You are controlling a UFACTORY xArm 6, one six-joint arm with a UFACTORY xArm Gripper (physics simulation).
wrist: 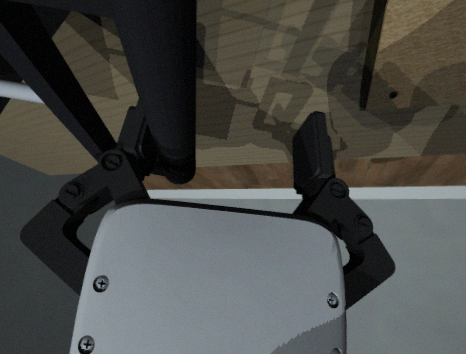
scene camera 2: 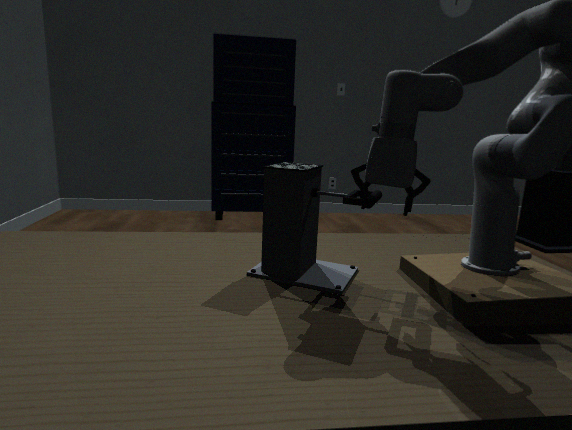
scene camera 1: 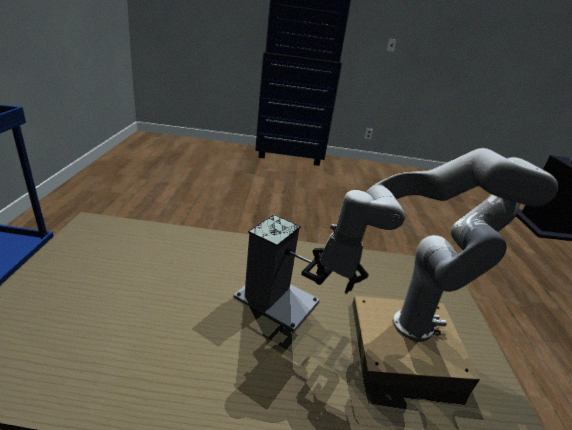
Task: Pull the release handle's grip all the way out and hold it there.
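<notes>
A dark column stands upright on a light grey base plate. The release handle's thin rod sticks out of the column's side toward the arm, with a stretch of it showing. The handle's dark grip is at its outer end, partly hidden by the gripper in the scene views. My gripper points down and is open. The grip lies between the fingers, close beside the column-side finger; a wide gap separates it from the other finger.
The arm's base stands on a wooden block to the right of the column. The column's plate sits on the wooden table. A dark blue cabinet stands by the back wall.
</notes>
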